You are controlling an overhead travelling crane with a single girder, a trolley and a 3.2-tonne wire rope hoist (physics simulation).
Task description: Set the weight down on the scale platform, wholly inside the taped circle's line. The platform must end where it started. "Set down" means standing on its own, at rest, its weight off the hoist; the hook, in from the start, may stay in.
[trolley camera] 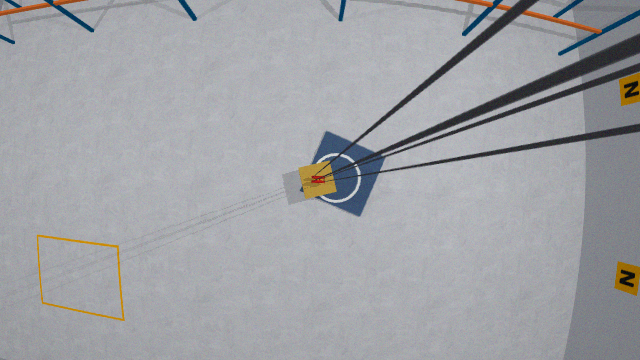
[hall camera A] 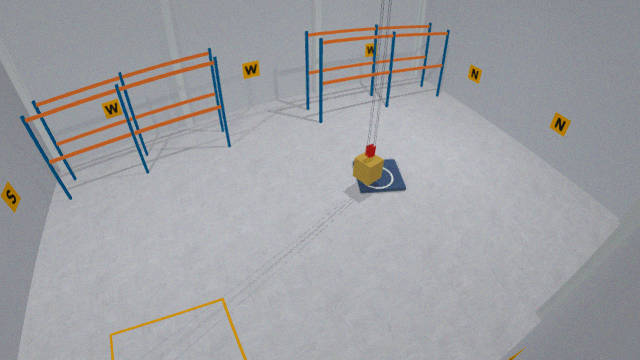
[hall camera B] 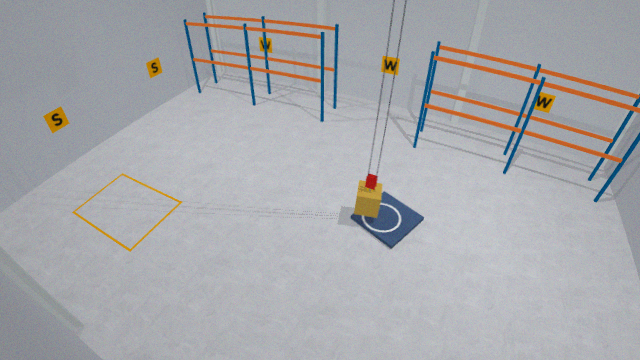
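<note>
The weight, a yellow block (hall camera A: 367,171) (hall camera B: 368,202) (trolley camera: 326,190), hangs upright above the left part of the navy scale platform (hall camera A: 399,183) (hall camera B: 409,219) (trolley camera: 357,206) in all three views. In the trolley view it covers the left part of the white taped circle (hall camera A: 379,188) (hall camera B: 382,231) (trolley camera: 337,201) and reaches past the platform's left edge. Its shadow falls mostly on the floor left of the platform, apart from the block. My hook under the red hook block (hall camera A: 370,150) (hall camera B: 371,181) (trolley camera: 318,179) is in the weight's top; its tip is too small to see.
Blue and orange racks (hall camera A: 321,80) (hall camera B: 323,75) stand along the W wall, one at each side. A yellow outlined square (hall camera A: 166,317) (hall camera B: 152,189) (trolley camera: 120,280) is marked on the floor, far from the platform. Wire ropes run up from the hook block.
</note>
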